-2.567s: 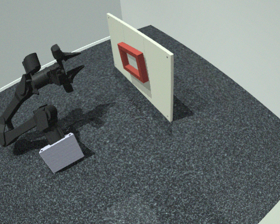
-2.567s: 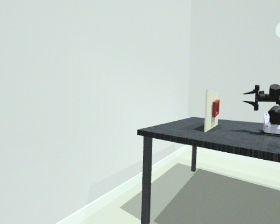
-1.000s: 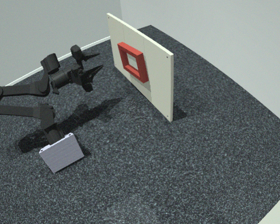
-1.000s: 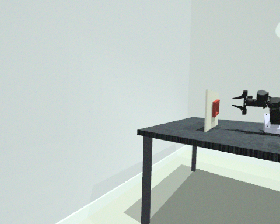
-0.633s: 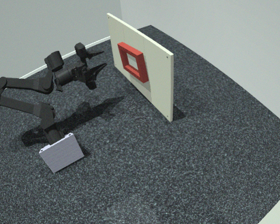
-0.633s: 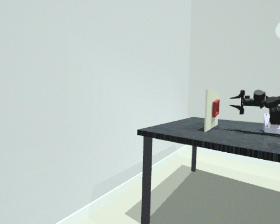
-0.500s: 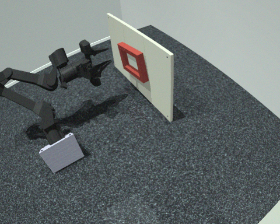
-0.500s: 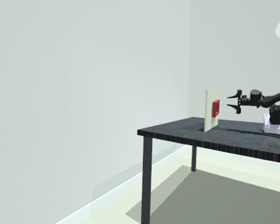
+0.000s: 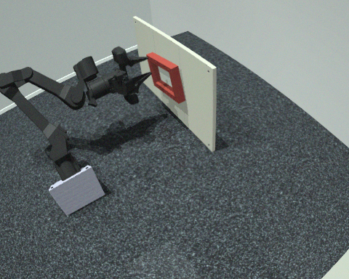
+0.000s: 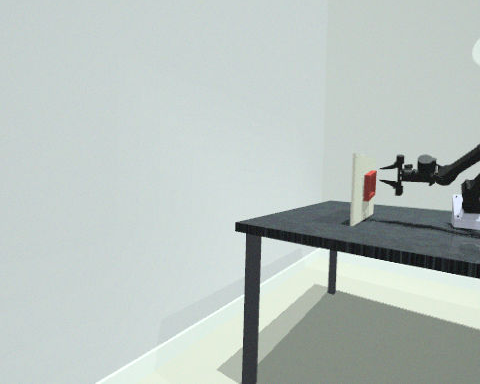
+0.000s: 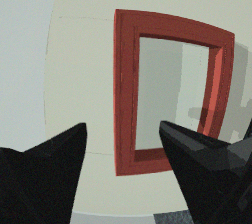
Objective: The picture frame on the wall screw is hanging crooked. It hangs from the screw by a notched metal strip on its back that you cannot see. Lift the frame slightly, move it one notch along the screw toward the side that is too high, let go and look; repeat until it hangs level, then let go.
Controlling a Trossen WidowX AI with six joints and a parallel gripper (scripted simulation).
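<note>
My gripper tip is now 50 mm short of the picture frame, 20 mm to the left of it and 60 mm above it. The rest, counted from my gripper tip: wall board: 60 mm ahead, 10 mm to the right, 70 mm below.
</note>
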